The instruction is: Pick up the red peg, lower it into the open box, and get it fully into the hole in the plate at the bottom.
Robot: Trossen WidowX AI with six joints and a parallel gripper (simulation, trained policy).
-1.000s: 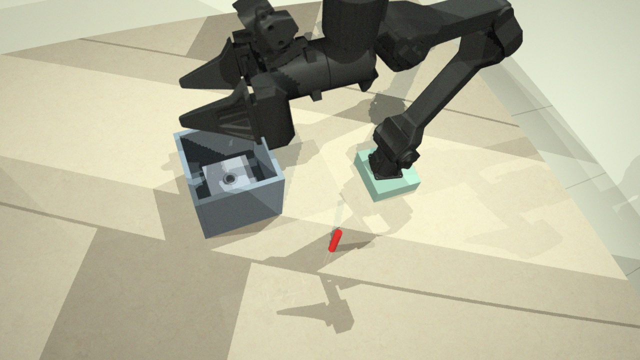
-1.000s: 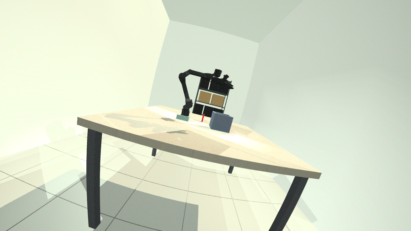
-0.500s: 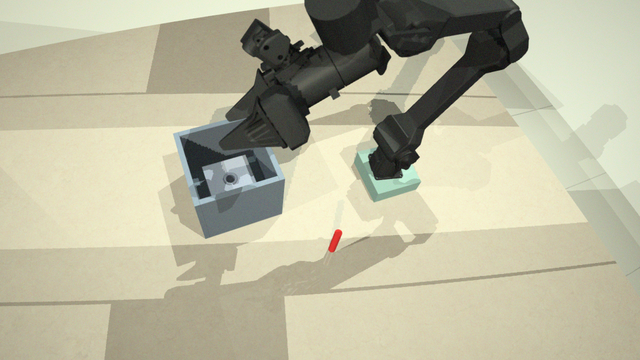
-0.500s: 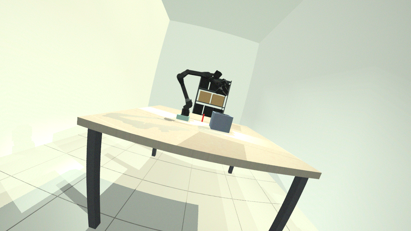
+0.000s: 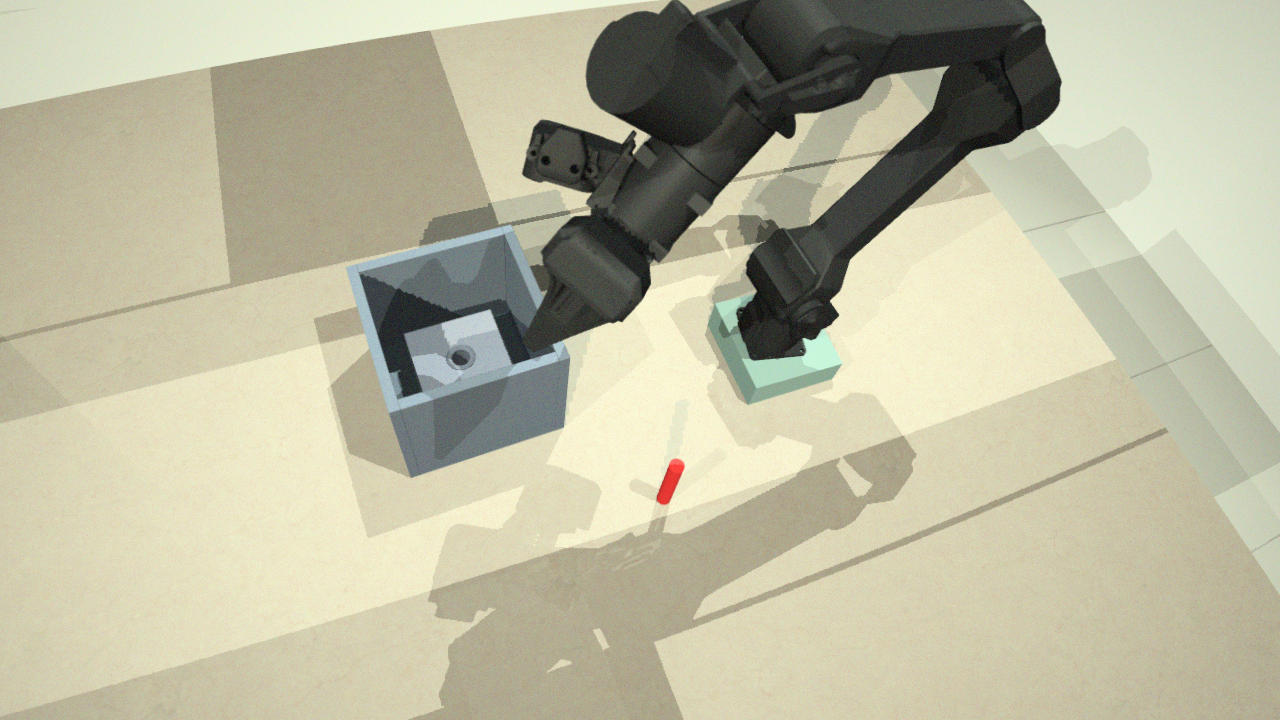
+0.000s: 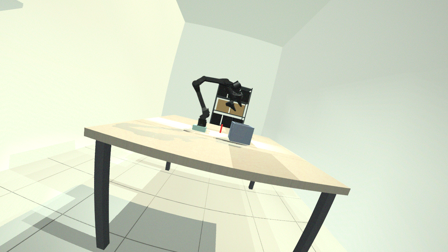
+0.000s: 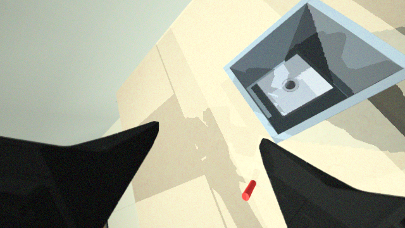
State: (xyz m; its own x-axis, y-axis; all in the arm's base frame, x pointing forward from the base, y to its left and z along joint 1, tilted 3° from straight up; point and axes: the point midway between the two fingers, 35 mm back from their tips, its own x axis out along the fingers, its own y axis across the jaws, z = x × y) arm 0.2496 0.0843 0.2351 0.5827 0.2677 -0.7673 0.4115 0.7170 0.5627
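The red peg is 110 mm behind my gripper tip, 50 mm to the left of it and 210 mm below it. Round my gripper tip: plate (70 mm ahead, 100 mm to the right, 210 mm below).
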